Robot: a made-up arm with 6 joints.
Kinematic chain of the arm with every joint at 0, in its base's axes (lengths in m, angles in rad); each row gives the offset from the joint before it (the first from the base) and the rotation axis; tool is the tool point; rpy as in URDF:
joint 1: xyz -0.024 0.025 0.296 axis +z
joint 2: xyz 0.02 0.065 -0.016 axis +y
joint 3: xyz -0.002 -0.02 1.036 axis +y
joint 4: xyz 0 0.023 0.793 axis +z
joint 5: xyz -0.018 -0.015 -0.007 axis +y
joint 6: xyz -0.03 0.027 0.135 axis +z
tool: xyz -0.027 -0.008 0.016 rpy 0 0 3.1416
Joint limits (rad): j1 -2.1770..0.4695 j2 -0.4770..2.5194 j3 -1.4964..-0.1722 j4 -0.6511..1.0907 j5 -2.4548..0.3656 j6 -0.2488..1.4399
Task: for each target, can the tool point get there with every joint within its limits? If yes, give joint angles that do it. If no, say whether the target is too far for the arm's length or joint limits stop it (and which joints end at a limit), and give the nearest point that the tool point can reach.
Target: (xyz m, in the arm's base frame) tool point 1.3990 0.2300 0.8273
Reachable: yes | joints 0.1138 1.8582 -1.3456 0.2345 0.0481 1.0298
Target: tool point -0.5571 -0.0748 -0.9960
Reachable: no: joint limits stop it (at a limit: joint 1, joint 2, joint 3, joint 4, joint 5) | nearest point -0.6616 -0.8744 -0.9934 | short by 0.806 m
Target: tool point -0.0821 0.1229 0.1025
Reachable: no: joint limits stop it (at a limit: joint 2, joint 3, joint 6) | nearest point -0.5570 0.9231 0.7795 | short by 1.151 m
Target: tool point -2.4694 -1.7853 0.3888
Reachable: no: too far | nearest point -1.1713 -1.5522 0.3534 | short by 1.319 m
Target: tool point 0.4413 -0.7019 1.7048
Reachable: yes | joints -1.0299 0.7071 -0.2963 0.4284 -2.2075 0.1235
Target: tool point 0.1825 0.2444 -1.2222
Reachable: no: joint limits stop it (at a limit: joint 1, joint 2, joint 3, joint 4, joint 5) | nearest point 0.9578 0.5204 -0.9878 | short by 0.856 m
